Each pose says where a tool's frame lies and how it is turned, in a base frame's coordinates. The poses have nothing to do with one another.
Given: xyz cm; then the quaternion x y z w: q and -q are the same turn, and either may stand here.
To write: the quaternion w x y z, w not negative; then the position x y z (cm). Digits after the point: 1 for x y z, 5 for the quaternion.
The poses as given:
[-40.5, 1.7, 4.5, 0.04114, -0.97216, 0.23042, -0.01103]
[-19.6, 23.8, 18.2, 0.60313, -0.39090, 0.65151, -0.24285]
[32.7, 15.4, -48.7, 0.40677, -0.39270, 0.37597, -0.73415]
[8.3, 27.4, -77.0, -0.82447, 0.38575, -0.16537, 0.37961]
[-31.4, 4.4, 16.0, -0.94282, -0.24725, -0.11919, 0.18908]
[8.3, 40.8, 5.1, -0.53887, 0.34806, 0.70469, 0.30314]
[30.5, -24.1, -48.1, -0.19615, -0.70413, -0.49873, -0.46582]
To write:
[0.01103, -0.04114, 0.97216, -0.23042, -40.5, 1.7, 4.5]
[0.24285, -0.60313, 0.39090, -0.65151, -19.6, 23.8, 18.2]
[0.73415, -0.40677, 0.39270, -0.37597, 32.7, 15.4, -48.7]
[0.37961, -0.82447, 0.38575, -0.16537, 8.3, 27.4, -77.0]
[0.18908, -0.94282, -0.24725, -0.11919, -31.4, 4.4, 16.0]
[0.30314, -0.53887, 0.34806, 0.70469, 8.3, 40.8, 5.1]
[0.46582, 0.19615, 0.70413, 0.49873, 30.5, -24.1, -48.1]

